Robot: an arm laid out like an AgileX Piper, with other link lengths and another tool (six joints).
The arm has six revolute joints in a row. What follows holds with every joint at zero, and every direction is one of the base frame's.
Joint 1 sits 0.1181 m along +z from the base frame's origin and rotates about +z.
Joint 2 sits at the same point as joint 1 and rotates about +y.
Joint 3 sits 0.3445 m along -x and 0.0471 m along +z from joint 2 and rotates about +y.
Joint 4 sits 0.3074 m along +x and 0.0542 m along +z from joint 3 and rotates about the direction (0.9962, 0, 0.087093).
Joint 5 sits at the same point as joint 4 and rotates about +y.
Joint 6 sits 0.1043 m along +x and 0.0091 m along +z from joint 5 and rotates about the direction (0.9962, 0, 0.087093).
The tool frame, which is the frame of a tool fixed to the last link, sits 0.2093 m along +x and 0.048 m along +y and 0.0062 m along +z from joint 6; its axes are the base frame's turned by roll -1.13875, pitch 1.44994 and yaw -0.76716 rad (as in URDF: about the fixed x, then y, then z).
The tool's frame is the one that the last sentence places.
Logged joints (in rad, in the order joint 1, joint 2, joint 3, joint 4, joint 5, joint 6), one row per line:
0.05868, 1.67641, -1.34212, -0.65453, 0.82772, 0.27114
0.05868, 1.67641, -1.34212, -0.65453, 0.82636, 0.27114
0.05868, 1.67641, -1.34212, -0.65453, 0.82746, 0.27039
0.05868, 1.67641, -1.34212, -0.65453, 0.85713, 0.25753
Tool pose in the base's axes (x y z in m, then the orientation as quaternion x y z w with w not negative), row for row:
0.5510, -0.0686, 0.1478, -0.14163, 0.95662, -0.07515, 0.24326
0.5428, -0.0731, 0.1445, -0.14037, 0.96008, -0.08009, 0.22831
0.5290, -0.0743, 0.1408, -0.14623, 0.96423, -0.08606, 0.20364
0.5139, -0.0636, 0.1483, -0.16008, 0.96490, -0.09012, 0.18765
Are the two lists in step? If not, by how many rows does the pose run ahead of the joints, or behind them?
The pose runs 2 rows ahead of the joints: the pose in row i belongs to the joints in row i + 2.
